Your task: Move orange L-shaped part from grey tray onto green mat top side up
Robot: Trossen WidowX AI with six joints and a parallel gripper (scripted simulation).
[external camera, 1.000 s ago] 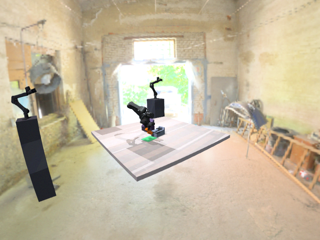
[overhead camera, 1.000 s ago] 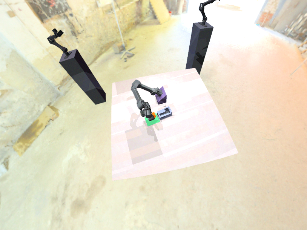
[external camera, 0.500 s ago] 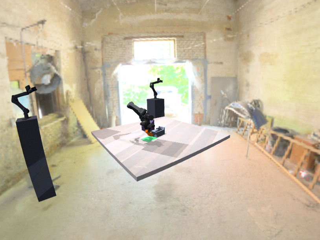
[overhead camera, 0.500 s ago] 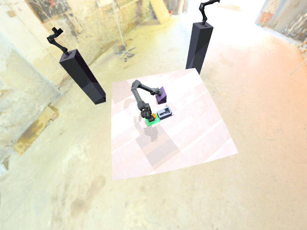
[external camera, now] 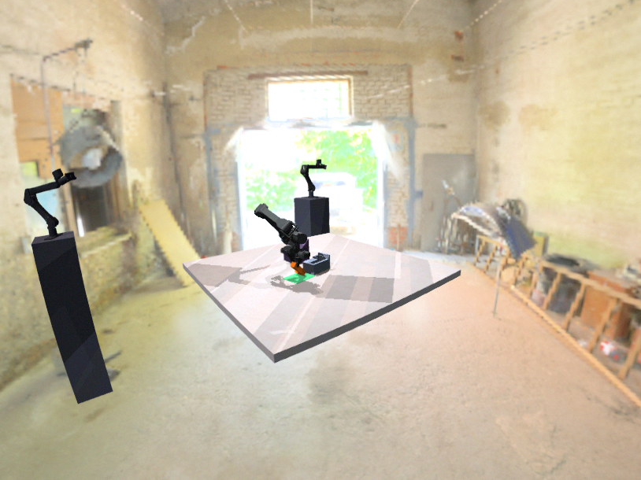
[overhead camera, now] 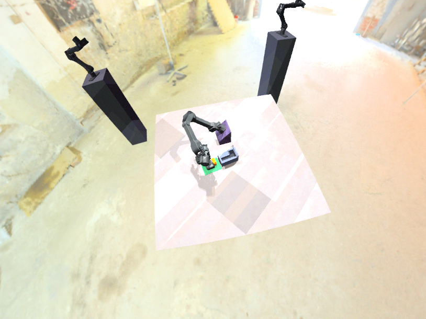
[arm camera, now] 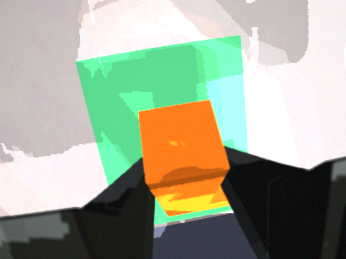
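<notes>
The orange L-shaped part is 20 mm behind my gripper tip, 30 mm to the left of it and 30 mm below it. The rest, counted from my gripper tip: green mat (20 mm to the left, 90 mm below).
</notes>
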